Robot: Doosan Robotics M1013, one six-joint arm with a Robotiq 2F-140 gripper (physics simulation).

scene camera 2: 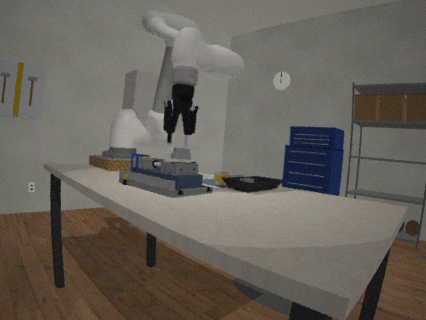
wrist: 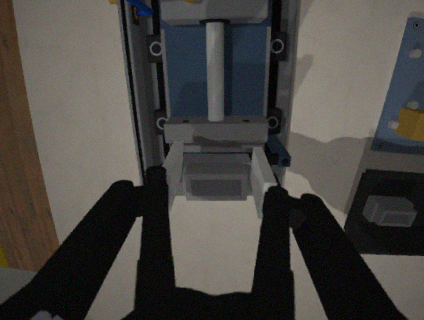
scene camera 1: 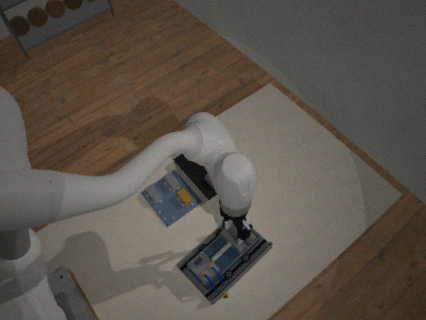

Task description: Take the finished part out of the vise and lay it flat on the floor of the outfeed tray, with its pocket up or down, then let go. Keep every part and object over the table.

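Frame: origin at the arm's base, x ahead, y left, z up, level; centimetres.
Seen in the pictures: gripper, between the fingertips: (scene camera 2: 177,153) (wrist: 217,158) (scene camera 1: 234,233); arm's base, origin of its link: (scene camera 2: 122,157).
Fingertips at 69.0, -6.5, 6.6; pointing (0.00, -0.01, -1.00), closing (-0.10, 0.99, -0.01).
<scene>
Offsets run from my fingertips to a thing's top centre, as dx, dy, dz.
The finished part @[+1.8, +0.3, +1.9] (scene camera 2: 181,153) (wrist: 216,175) is a grey block. In the wrist view a darker rectangular recess shows on it. My gripper (scene camera 1: 237,239) (scene camera 2: 180,145) (wrist: 217,158) is shut on it, with one light finger pad on each side. The part is a little above the jaws of the vise @[-5.3, -1.7, -2.7] (scene camera 1: 227,254) (scene camera 2: 162,186) (wrist: 215,131), which has a blue bed and a grey frame. The arm and fingers hide much of the part in scene camera 1. The black outfeed tray (scene camera 1: 192,175) (scene camera 2: 250,189) (wrist: 375,245) lies flat on the table, with another grey block inside it.
A blue plate @[-10.0, +30.5, -11.8] (scene camera 1: 167,212) (wrist: 397,100) with a yellow block @[-5.6, +26.5, -8.2] (scene camera 1: 184,196) (scene camera 2: 221,178) (wrist: 411,124) lies beside the tray. Blue hoses (scene camera 1: 214,280) arch over one end of the vise. The table's edge (scene camera 2: 225,250) runs along the near side.
</scene>
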